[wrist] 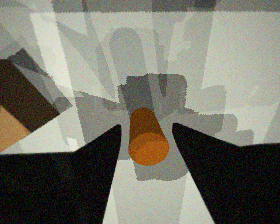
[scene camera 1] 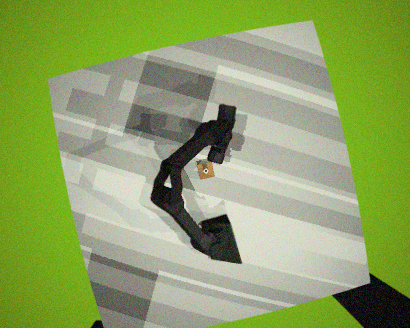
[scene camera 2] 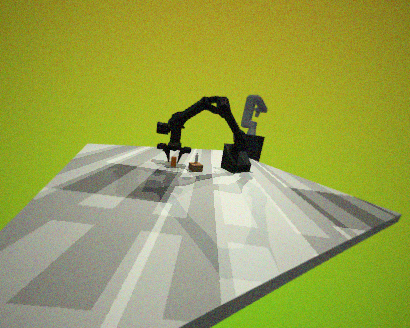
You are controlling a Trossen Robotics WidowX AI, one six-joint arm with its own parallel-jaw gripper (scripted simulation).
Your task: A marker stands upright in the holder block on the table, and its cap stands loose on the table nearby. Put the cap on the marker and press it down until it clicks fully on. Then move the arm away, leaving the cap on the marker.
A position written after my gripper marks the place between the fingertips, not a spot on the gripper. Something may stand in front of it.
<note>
In view: my gripper (wrist: 147,128) and an orange cap (wrist: 148,145).
</note>
